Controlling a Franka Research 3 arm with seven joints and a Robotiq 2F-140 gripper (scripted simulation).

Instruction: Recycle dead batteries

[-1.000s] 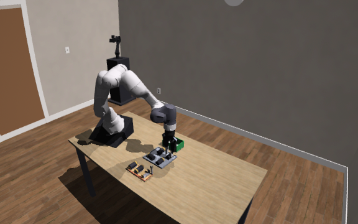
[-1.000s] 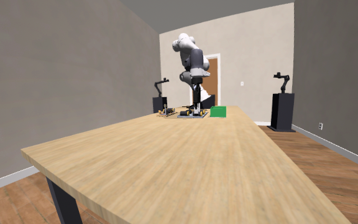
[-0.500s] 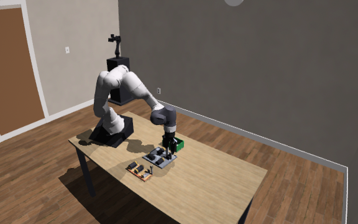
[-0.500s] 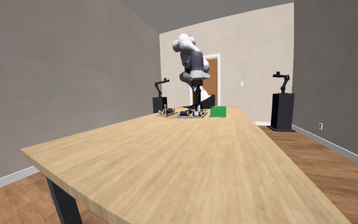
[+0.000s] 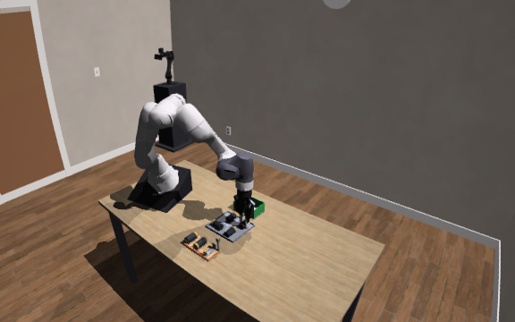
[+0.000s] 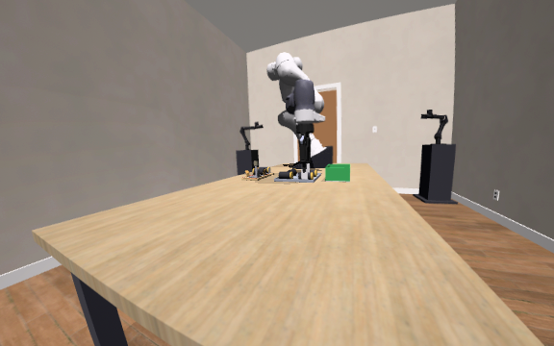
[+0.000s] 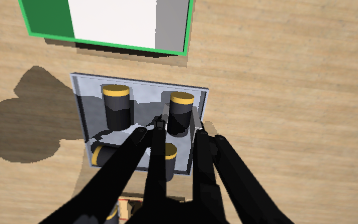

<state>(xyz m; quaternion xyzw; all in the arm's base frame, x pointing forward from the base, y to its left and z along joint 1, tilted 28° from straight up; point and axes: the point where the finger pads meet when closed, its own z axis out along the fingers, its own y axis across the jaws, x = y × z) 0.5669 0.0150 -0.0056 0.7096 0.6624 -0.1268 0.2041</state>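
My hand is 230 mm to the left of the bulb, 40 mm below it and 10 mm short of it. Round my hand: green recycling box: 140 mm to the left, 70 mm behind, 30 mm below; then grey tray: 70 mm behind, 40 mm to the right, 40 mm below.
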